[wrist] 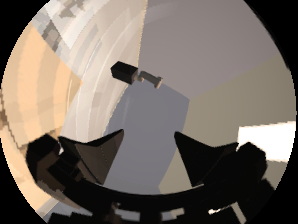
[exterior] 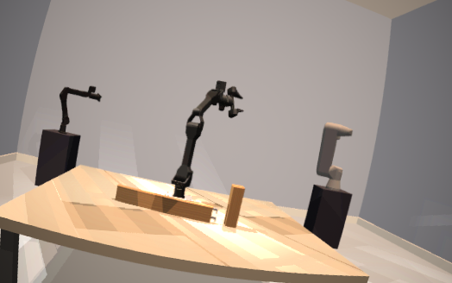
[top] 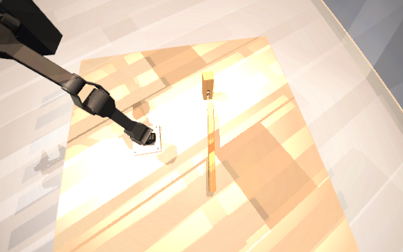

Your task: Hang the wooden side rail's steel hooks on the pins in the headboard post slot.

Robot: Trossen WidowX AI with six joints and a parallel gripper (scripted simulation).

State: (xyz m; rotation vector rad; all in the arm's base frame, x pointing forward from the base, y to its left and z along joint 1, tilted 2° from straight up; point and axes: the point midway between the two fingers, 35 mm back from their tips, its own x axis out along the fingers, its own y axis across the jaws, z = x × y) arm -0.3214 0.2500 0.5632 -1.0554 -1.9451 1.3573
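Right now my gripper tip is 670 mm short of the headboard post, 500 mm above it and 10 mm to the left of it.
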